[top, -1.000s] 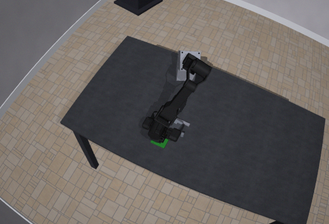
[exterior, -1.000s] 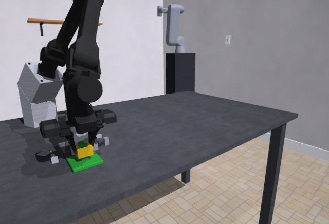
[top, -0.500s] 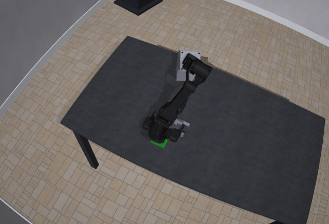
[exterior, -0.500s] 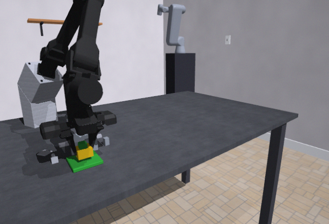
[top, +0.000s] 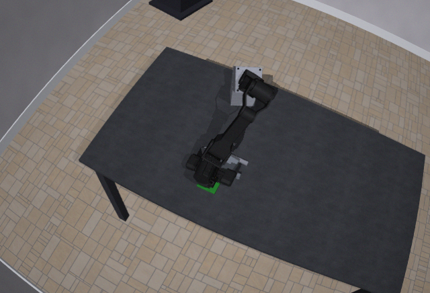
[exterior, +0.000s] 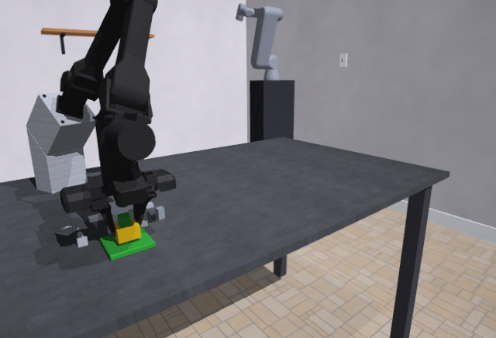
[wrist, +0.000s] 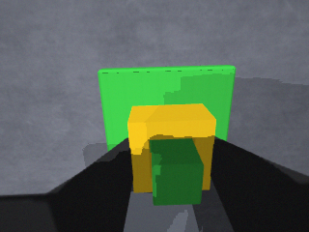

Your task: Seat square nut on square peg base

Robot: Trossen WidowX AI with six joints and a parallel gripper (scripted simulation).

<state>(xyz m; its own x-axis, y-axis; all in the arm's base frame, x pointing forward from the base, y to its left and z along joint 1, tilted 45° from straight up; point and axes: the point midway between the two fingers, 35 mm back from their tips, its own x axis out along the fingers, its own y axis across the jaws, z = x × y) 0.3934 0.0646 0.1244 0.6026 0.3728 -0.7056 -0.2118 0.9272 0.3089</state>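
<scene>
Now: hand 100 mm past the grey square nut and 40 mm above it. From my hand the other things lie so: flat tile (100 mm behind, 110 mm to the right, 60 mm below).
</scene>
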